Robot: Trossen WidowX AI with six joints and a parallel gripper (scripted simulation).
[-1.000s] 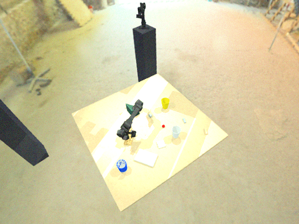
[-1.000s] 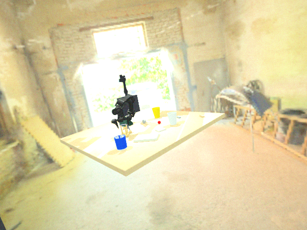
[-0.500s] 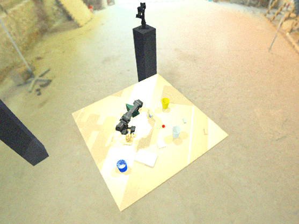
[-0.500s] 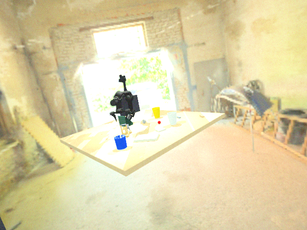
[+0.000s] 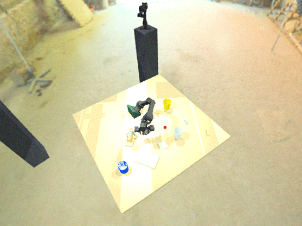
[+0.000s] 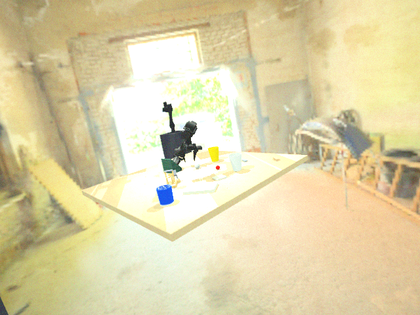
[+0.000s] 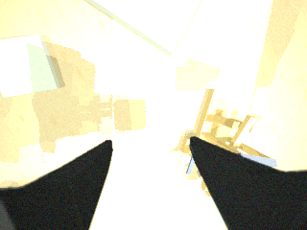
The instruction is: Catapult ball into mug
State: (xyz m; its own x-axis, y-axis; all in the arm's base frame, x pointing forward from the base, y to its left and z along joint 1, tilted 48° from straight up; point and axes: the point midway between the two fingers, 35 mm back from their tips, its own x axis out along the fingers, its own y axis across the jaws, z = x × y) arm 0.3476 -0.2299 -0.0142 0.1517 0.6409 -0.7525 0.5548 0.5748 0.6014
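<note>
Now: the red ball 270 mm to the left of my gripper tip, 130 mm below it and 10 mm ahead of it. Round my gripper tip: wooden catapult (140 mm behind, 90 mm below, 60 mm to the right); then pale cup (290 mm to the left, 180 mm ahead, 120 mm below); then white slab (170 mm ahead, 140 mm below, 110 mm to the right).
</note>
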